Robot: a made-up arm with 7 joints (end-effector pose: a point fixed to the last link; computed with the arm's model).
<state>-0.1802 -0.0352 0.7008 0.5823 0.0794 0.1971 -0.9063</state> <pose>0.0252 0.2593 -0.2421 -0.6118 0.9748 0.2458</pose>
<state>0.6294 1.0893 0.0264 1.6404 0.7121 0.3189 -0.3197</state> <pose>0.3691 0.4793 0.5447 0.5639 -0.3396 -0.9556</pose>
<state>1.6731 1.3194 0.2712 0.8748 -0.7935 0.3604 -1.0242</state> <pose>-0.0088 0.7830 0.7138 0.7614 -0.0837 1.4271</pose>
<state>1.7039 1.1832 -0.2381 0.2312 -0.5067 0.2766 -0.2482</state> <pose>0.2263 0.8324 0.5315 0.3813 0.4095 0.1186</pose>
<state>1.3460 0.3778 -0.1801 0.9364 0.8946 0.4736 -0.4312</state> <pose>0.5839 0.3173 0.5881 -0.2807 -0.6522 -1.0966</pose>
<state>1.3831 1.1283 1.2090 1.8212 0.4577 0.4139 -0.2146</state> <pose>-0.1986 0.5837 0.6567 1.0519 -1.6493 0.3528</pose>
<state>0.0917 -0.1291 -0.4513 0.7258 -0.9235 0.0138 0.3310</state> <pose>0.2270 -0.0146 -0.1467 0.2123 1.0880 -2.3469</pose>
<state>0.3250 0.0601 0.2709 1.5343 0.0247 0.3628 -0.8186</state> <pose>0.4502 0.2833 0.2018 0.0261 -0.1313 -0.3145</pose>
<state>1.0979 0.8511 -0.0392 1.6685 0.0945 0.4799 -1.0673</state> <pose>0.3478 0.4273 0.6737 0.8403 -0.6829 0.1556</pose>
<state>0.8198 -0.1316 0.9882 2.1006 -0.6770 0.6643 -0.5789</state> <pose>0.2817 0.4276 0.4392 0.0763 -0.3608 0.5248</pose>
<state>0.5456 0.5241 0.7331 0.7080 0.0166 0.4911 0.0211</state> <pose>0.3930 0.6157 0.1356 -0.5014 0.0332 -0.5107</pose>
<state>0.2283 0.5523 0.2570 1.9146 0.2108 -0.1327 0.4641</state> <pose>0.3545 0.3608 0.3649 0.9295 -0.3850 -1.6897</pose>
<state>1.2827 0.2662 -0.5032 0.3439 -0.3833 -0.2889 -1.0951</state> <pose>0.6485 0.3044 0.3405 1.0775 -0.2519 -0.4034</pose>
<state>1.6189 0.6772 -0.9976 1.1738 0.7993 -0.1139 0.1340</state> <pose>0.5115 0.2738 0.6163 0.8954 -0.5417 -1.7893</pose>
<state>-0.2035 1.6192 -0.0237 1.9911 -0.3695 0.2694 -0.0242</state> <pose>0.3302 0.4082 0.3989 1.6565 1.1352 -1.3324</pose>
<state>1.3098 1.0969 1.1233 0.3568 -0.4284 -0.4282 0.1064</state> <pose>0.1919 0.8390 0.4778 0.5940 -0.6763 -0.0470</pose>
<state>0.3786 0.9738 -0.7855 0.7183 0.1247 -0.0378 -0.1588</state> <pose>0.2831 0.6128 0.0583 0.4635 1.1196 -1.1819</pose>
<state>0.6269 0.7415 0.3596 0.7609 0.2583 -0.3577 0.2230</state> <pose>0.4061 0.6415 0.2697 0.4915 -0.3205 -0.9145</pose>
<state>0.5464 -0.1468 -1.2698 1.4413 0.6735 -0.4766 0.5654</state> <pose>0.2164 -0.2091 0.1857 0.1925 1.1416 2.7464</pose>
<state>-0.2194 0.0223 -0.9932 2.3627 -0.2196 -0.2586 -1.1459</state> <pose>0.0885 -0.0401 0.3158 -0.2439 -1.1064 -0.9578</pose>
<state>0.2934 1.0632 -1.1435 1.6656 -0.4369 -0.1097 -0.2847</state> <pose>0.2246 0.3187 0.0794 1.2522 0.6570 -2.1389</pose>
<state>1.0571 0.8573 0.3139 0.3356 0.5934 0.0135 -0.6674</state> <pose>0.4054 0.7215 0.3374 -0.2138 -0.5059 0.2001</pose>
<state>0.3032 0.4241 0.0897 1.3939 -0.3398 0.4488 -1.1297</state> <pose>0.4397 0.3897 0.1926 0.7450 0.2615 0.0339</pose>
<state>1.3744 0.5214 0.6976 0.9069 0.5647 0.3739 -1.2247</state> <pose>0.4367 0.6205 0.5928 -0.6810 -0.9190 0.3348</pose>
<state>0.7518 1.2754 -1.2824 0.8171 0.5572 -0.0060 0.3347</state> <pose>0.2572 0.6899 0.1984 0.0783 1.1570 -1.3987</pose>
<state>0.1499 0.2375 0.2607 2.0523 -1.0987 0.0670 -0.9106</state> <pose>0.3326 0.3042 0.3370 1.4931 -0.2083 0.1036</pose>
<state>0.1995 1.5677 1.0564 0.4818 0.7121 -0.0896 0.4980</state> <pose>0.0706 0.8469 0.6334 0.6585 -0.4990 -0.5688</pose>
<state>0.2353 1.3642 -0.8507 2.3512 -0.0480 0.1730 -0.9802</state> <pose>0.1914 0.2473 0.2974 1.2036 -0.0878 -1.3979</pose>
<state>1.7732 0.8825 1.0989 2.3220 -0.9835 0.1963 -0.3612</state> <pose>-0.2005 0.4392 0.5631 0.7527 -0.8919 1.9446</pose>
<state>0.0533 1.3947 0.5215 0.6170 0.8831 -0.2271 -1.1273</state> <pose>0.1735 0.8409 0.4611 0.5206 -0.3455 0.7477</pose>
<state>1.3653 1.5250 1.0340 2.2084 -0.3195 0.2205 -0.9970</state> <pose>-0.2804 0.3443 0.6849 1.5821 -1.4561 1.9553</pose>
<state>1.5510 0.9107 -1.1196 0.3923 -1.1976 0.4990 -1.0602</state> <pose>0.4571 0.6702 0.4887 2.1083 1.1338 0.6393</pose>
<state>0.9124 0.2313 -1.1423 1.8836 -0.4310 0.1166 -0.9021</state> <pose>0.3079 -0.0697 0.3583 1.2632 -1.0617 -1.2777</pose>
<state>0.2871 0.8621 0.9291 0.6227 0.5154 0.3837 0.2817</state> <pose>0.2209 0.7725 0.2095 -0.4079 -0.4202 -0.4900</pose>
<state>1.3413 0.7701 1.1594 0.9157 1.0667 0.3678 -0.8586</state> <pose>0.2333 0.7751 0.5489 -0.8962 -1.7939 0.1228</pose>
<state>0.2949 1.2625 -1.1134 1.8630 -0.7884 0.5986 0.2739</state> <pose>0.2191 0.3542 0.1524 1.3284 1.7553 -1.6069</pose>
